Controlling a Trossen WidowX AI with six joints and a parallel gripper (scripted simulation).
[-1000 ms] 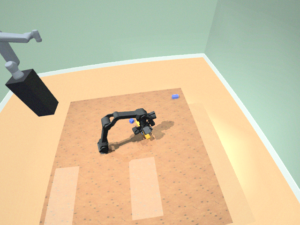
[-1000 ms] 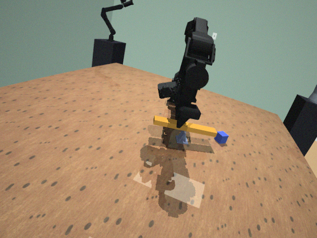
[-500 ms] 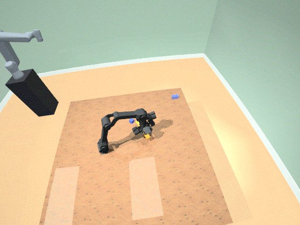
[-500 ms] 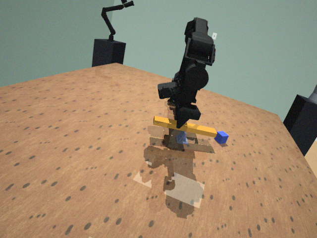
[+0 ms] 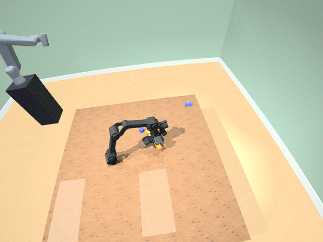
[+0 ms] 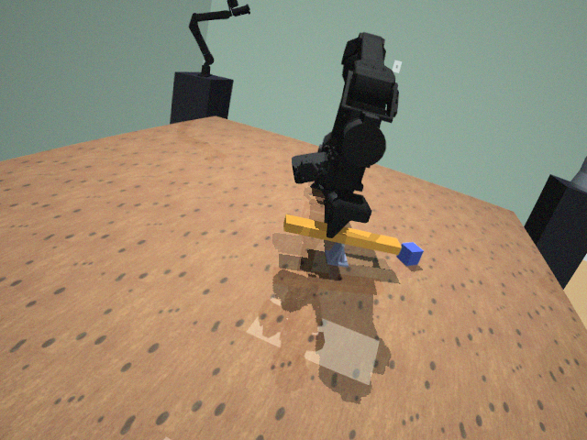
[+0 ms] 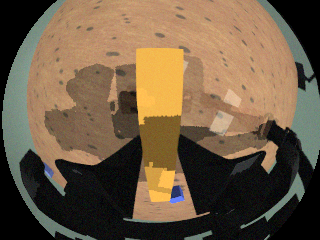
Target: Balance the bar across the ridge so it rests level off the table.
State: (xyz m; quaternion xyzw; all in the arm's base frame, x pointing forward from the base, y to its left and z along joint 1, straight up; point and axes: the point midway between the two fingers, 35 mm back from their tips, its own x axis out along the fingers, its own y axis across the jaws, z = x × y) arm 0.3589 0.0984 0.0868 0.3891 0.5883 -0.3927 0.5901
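The yellow bar lies 3 cm to the left of my gripper tip and 1 cm behind it. Round my gripper tip: blue cube 16 cm to the left, 11 cm behind, 4 cm below.
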